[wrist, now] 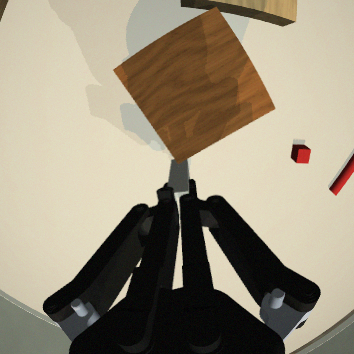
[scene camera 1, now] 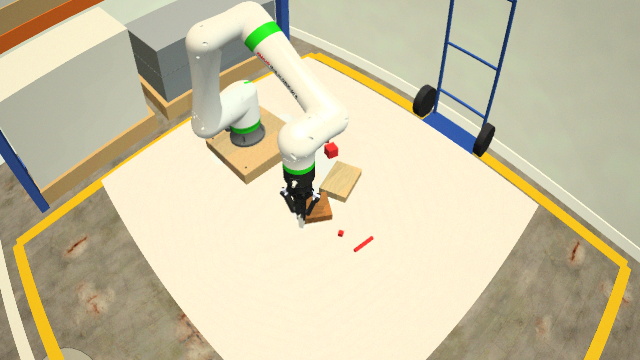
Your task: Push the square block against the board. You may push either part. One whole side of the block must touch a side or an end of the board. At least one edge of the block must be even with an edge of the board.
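Pixels of known places: gripper, fingertip midpoint: (wrist: 180, 170) (scene camera 1: 301, 224); arm's base at its link origin: (scene camera 1: 247, 134).
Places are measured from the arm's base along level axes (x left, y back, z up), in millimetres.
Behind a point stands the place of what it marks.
Observation:
The square block (scene camera 1: 321, 206) {x 6, y -452, z -20 mm} (wrist: 195, 85) {x -10, y -432, z -20 mm} is dark brown wood and lies flat. The board (scene camera 1: 342, 181) {x 135, y -414, z -20 mm} (wrist: 267, 10) {x 84, y -450, z -20 mm} is pale wood; part of it shows at the top edge of the wrist view. The block is turned at an angle to the board. One block corner is at or very near the board's near edge, with wedge-shaped gaps beside it; whether they touch I cannot tell. My gripper (scene camera 1: 301, 221) {x -88, y -463, z -34 mm} (wrist: 180, 170) {x -88, y -463, z -34 mm} is shut and empty, pointing down. Its tips are at the block's opposite corner, and in the scene view it hides the block's left part.
A small red cube (scene camera 1: 340, 233) {x -12, y -570, z -35 mm} (wrist: 301, 154) {x -8, y -564, z -35 mm} and a red stick (scene camera 1: 363, 244) {x 17, y -652, z -39 mm} (wrist: 344, 175) {x 8, y -644, z -39 mm} lie to the block's right. A larger red cube (scene camera 1: 331, 150) {x 202, y -277, z -12 mm} is behind the board. The robot's wooden base (scene camera 1: 246, 170) {x -110, y -166, z 3 mm} is behind left. A blue hand truck (scene camera 1: 452, 134) stands at the back right.

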